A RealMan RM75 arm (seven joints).
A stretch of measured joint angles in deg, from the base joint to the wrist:
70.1 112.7 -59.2 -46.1 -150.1 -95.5 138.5
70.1 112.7 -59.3 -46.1 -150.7 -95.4 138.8
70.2 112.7 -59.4 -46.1 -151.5 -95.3 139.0
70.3 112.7 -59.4 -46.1 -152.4 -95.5 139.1
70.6 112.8 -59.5 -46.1 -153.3 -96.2 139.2
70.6 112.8 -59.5 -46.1 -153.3 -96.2 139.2
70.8 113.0 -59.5 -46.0 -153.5 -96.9 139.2
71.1 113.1 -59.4 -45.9 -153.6 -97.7 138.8
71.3 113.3 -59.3 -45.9 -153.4 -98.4 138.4
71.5 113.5 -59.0 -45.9 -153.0 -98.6 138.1
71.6 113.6 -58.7 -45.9 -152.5 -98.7 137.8
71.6 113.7 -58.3 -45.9 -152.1 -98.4 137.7
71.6 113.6 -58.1 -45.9 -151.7 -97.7 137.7
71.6 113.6 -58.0 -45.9 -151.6 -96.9 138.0
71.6 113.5 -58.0 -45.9 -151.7 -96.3 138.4
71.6 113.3 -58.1 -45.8 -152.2 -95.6 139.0
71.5 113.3 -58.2 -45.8 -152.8 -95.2 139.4
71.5 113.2 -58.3 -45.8 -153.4 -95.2 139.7
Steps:
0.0 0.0 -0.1 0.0 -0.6 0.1 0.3
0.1 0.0 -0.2 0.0 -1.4 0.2 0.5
0.2 0.0 -0.2 0.0 -2.3 0.0 0.6
0.5 0.1 -0.3 0.0 -3.2 -0.7 0.7
0.5 0.1 -0.3 0.0 -3.2 -0.7 0.7
0.7 0.3 -0.3 0.1 -3.4 -1.4 0.7
1.0 0.4 -0.2 0.2 -3.5 -2.2 0.3
1.2 0.6 -0.1 0.2 -3.3 -2.9 -0.1
1.4 0.8 0.2 0.2 -2.9 -3.1 -0.4
1.5 0.9 0.5 0.2 -2.4 -3.2 -0.7
1.5 1.0 0.9 0.2 -2.0 -2.9 -0.8
1.5 0.9 1.1 0.2 -1.6 -2.2 -0.8
1.5 0.9 1.2 0.2 -1.5 -1.4 -0.5
1.5 0.8 1.2 0.2 -1.6 -0.8 -0.1
1.5 0.6 1.1 0.3 -2.1 -0.1 0.5
1.4 0.6 1.0 0.3 -2.7 0.3 0.9
1.4 0.5 0.9 0.3 -3.3 0.3 1.2

